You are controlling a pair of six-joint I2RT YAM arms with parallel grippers.
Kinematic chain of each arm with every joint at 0, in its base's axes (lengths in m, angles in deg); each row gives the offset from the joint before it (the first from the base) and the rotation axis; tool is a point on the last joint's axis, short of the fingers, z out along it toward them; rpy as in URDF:
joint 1: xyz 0 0 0.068 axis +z
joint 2: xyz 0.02 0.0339 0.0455 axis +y
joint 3: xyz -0.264 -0.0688 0 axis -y
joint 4: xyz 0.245 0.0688 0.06 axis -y
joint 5: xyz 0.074 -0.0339 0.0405 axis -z
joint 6: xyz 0.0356 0 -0.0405 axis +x
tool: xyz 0 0 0 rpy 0 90 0
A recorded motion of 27 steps. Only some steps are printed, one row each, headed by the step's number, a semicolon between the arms.
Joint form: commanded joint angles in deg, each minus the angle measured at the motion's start. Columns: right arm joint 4, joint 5, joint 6, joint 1, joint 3, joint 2; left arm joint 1, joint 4, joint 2, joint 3, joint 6, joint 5.
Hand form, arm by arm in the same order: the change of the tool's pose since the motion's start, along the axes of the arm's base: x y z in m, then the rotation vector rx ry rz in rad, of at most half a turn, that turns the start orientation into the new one. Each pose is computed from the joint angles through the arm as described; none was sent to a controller.
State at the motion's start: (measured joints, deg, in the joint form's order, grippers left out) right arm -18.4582 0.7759 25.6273 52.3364 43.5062 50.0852; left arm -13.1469 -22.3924 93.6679 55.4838 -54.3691 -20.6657
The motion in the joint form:
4: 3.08 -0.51 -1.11 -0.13 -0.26 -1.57; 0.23 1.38 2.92 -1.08 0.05 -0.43
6: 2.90 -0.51 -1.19 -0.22 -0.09 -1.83; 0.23 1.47 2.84 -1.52 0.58 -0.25
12: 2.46 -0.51 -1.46 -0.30 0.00 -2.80; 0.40 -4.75 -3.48 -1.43 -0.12 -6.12
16: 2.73 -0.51 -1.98 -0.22 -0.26 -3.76; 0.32 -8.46 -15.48 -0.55 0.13 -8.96
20: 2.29 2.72 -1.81 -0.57 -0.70 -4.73; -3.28 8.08 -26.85 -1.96 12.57 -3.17
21: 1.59 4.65 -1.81 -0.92 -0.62 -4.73; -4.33 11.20 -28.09 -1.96 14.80 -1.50
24: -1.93 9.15 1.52 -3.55 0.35 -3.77; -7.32 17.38 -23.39 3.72 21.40 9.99
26: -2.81 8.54 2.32 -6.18 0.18 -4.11; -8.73 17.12 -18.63 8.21 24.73 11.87
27: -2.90 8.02 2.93 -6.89 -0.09 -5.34; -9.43 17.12 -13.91 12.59 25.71 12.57
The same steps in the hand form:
4: -0.0017 -0.0025 0.0087 0.0516 -0.0582 0.0135; 0.0015 0.0012 -0.0192 0.0172 0.0433 0.0068
6: -0.0021 -0.0035 0.0103 0.0542 -0.0619 0.0124; -0.0001 0.0015 -0.0208 0.0203 0.0508 -0.0023
12: -0.0042 -0.0065 0.0130 0.0600 -0.0721 0.0127; -0.0160 0.0095 0.0078 0.1013 0.0241 0.0589
16: -0.0063 -0.0088 0.0147 0.0681 -0.0891 0.0173; -0.0405 0.0162 0.0661 0.1043 -0.1387 0.0883
20: -0.0061 -0.0137 0.0141 0.0571 -0.1042 -0.0422; -0.0577 -0.0001 0.1297 0.0548 -0.5218 -0.1587
21: -0.0046 -0.0156 0.0133 0.0399 -0.1074 -0.0793; -0.0605 -0.0053 0.1400 0.0455 -0.5875 -0.2164
24: 0.0042 -0.0226 0.0104 0.0056 -0.0572 -0.2186; -0.0420 -0.0340 0.1644 -0.0212 -0.6915 -0.4878
26: 0.0088 -0.0296 0.0087 0.0062 -0.0378 -0.2603; -0.0255 -0.0495 0.1688 0.0001 -0.6789 -0.5740
27: 0.0072 -0.0340 0.0104 0.0276 -0.0373 -0.2689; -0.0075 -0.0615 0.1714 0.0034 -0.6726 -0.6067

